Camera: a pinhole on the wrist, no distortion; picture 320 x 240 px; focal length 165.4 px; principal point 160.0 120.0 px. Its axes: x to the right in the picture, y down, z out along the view. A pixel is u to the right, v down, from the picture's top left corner.
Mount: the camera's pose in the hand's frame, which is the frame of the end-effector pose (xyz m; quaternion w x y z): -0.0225 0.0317 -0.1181 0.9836 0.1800 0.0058 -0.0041
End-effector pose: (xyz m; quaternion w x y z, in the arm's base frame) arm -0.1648 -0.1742 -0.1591 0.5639 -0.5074 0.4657 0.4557
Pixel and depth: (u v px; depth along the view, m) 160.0 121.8 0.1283
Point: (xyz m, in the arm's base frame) -0.1556 -0.1736 -0.1362
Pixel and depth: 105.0 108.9 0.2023
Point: -0.1223 -0.1146 -0.0611
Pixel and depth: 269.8 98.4 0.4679
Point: 0.0881 0.1173 -0.4040
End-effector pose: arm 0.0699 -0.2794 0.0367 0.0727 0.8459 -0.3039 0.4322
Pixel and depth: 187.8 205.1 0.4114
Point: 0.2791 -0.5019 -0.1438
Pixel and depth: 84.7 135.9 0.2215
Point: 0.0989 -0.2415 -0.1137
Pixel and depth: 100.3 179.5 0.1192
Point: 0.0307 -0.2781 -0.0226
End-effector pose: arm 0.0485 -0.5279 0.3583 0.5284 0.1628 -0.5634 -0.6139
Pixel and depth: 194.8 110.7 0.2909
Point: -0.1253 -0.5026 0.3455
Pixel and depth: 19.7 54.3 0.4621
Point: -0.1338 -0.1114 0.0145
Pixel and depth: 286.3 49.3 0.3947
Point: -0.3343 -0.7162 0.2967
